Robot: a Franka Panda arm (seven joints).
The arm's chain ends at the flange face. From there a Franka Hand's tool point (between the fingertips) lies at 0.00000 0.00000 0.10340 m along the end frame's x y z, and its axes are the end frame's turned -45 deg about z.
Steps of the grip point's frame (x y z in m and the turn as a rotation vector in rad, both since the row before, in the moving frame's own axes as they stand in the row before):
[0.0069, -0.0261, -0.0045, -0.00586, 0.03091, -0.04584]
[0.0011, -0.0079, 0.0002, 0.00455, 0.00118, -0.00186]
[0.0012, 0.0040, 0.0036, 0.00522, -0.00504, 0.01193]
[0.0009, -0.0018, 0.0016, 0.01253, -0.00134, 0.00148]
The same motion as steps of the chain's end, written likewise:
[-0.0162, -0.0214, -0.0044, 0.01771, 0.02600, -0.04584]
[-0.0046, -0.0059, 0.0002, 0.00405, -0.00238, -0.00186]
[0.0044, 0.0020, 0.0036, 0.00013, -0.00725, 0.01193]
[0.0004, -0.0011, 0.0016, 0.00791, -0.00981, 0.00148]

